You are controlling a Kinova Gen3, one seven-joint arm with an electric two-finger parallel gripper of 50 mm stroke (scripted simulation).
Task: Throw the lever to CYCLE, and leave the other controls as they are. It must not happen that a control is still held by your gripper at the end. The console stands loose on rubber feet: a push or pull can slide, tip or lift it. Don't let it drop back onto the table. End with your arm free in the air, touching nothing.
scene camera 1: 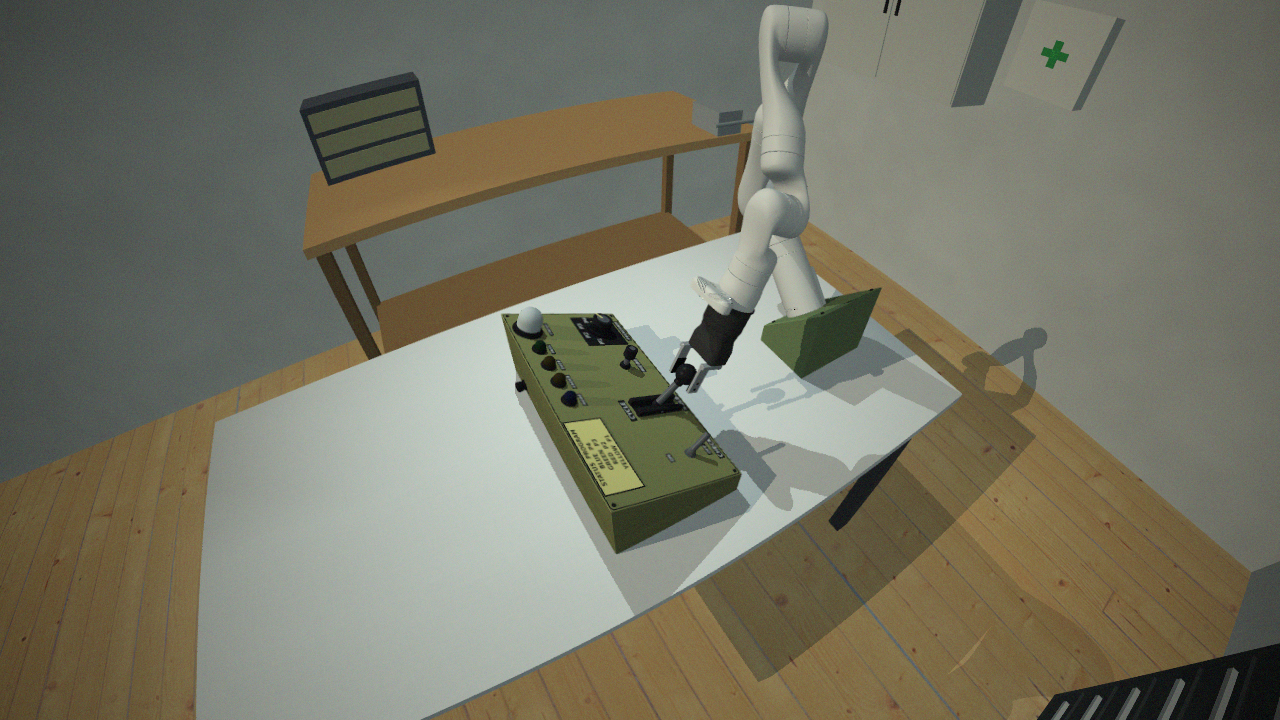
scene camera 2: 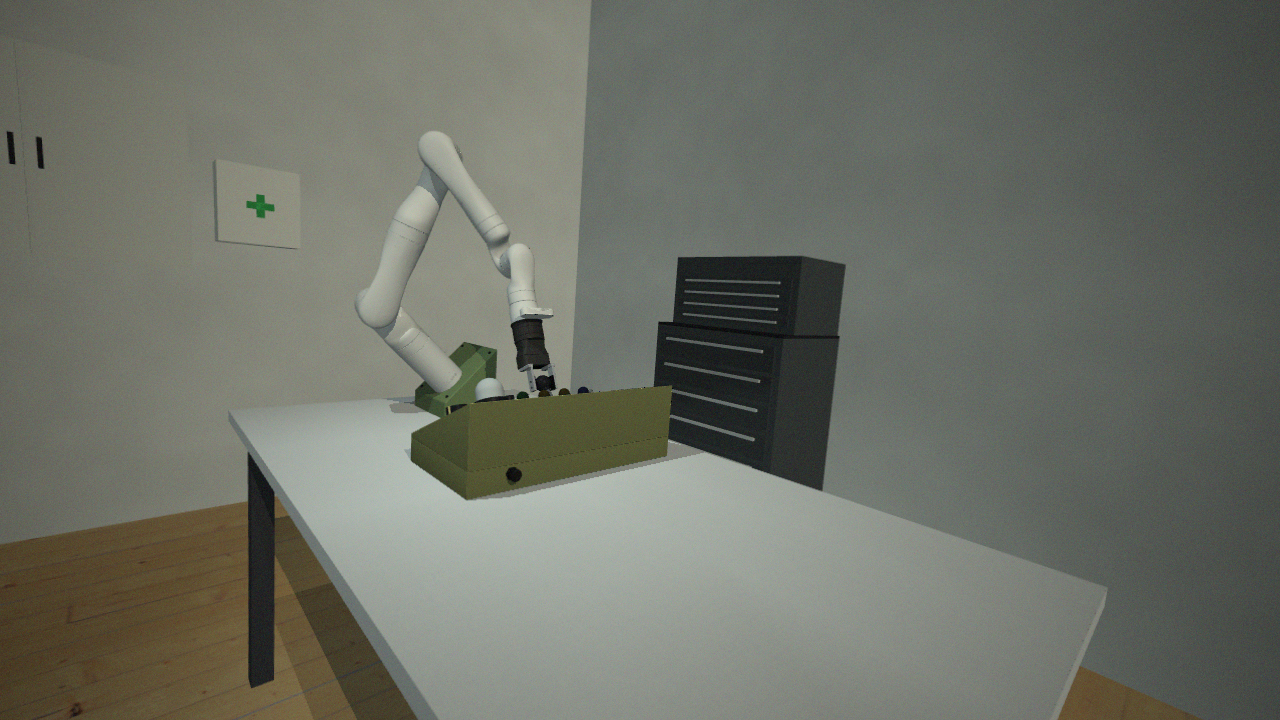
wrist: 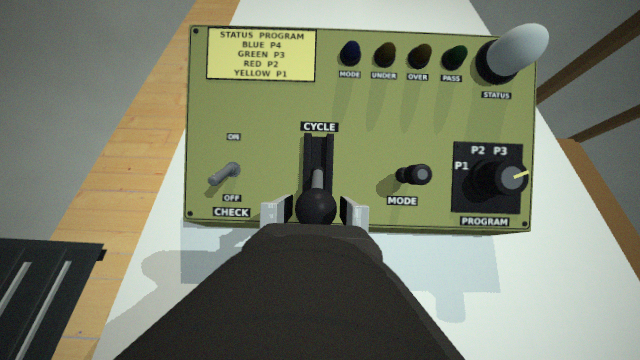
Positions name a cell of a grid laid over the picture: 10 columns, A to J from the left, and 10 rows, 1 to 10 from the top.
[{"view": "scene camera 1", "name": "gripper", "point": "F6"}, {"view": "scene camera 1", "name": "olive console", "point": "E7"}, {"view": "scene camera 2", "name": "gripper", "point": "E6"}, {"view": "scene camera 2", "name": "olive console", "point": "D7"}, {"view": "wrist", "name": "gripper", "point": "E6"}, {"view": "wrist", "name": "olive console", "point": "E3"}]
